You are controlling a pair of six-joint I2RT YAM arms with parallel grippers.
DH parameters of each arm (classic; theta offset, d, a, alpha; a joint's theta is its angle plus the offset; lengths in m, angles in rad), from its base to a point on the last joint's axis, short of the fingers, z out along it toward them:
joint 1: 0 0.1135 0.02 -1.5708
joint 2: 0 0 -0.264 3.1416
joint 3: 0.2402 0 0.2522 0
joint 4: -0.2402 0 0.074 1.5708
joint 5: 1.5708 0 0 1.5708
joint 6: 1.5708 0.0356 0 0
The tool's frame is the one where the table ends.
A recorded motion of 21 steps. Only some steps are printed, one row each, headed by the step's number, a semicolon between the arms.
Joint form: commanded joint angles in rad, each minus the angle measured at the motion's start. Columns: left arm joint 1, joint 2, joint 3, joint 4, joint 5, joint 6; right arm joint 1, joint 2, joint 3, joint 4, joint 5, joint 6.
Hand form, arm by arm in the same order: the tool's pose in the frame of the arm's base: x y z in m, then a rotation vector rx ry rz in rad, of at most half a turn. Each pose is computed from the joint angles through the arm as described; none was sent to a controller.
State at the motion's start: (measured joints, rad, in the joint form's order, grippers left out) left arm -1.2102 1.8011 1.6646 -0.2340 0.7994 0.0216; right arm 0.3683 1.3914 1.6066 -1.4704 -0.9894 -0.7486
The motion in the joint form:
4: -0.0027 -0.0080 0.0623 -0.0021 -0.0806 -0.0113; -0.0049 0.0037 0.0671 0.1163 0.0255 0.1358
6: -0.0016 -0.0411 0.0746 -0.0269 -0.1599 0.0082; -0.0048 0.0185 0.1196 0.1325 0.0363 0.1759
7: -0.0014 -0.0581 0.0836 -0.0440 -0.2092 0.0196; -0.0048 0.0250 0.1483 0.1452 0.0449 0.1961
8: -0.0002 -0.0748 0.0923 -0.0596 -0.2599 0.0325; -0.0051 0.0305 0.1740 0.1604 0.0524 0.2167
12: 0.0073 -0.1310 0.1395 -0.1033 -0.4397 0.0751; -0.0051 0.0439 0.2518 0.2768 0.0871 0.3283
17: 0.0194 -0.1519 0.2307 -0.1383 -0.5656 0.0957; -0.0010 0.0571 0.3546 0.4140 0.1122 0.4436
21: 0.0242 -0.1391 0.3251 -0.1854 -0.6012 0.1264; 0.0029 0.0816 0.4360 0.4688 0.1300 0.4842
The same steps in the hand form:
4: 0.1262 -0.4042 0.3847 1.6045 1.3230 -1.4552; 0.2118 0.1118 0.4155 -1.3551 1.8998 1.1280
6: 0.1257 -0.3954 0.3992 1.5536 1.3248 -1.3745; 0.2152 0.1129 0.4266 -1.3285 1.8906 1.1067
7: 0.1254 -0.3905 0.4070 1.5234 1.3301 -1.3251; 0.2167 0.1133 0.4332 -1.3152 1.8802 1.0890
8: 0.1257 -0.3853 0.4146 1.4916 1.3341 -1.2732; 0.2182 0.1136 0.4393 -1.3009 1.8687 1.0728
12: 0.1271 -0.3647 0.4467 1.3598 1.3289 -1.0961; 0.2256 0.1156 0.4635 -1.2194 1.8060 1.0080
17: 0.1301 -0.3480 0.4809 1.2339 1.3056 -0.9855; 0.2278 0.1170 0.4979 -1.1388 1.6834 0.9557
21: 0.1306 -0.3410 0.5021 1.2025 1.2716 -0.9392; 0.2292 0.1182 0.5182 -1.1088 1.6099 0.9224

